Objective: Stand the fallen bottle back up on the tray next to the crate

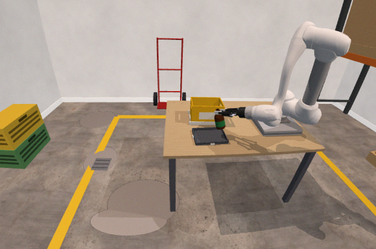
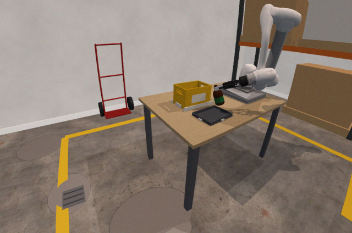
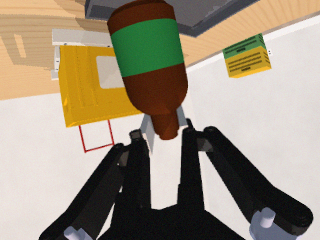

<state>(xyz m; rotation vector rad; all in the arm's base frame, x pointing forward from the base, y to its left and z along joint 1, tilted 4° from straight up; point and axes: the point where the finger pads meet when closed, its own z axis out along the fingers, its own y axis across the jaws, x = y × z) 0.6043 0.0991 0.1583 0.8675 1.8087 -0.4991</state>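
Now: hand 6 cm above the bottle. Also, from my hand: dark tray 7 cm ahead, 3 cm to the left, 20 cm below; then yellow crate 4 cm ahead, 24 cm to the right, 12 cm below.
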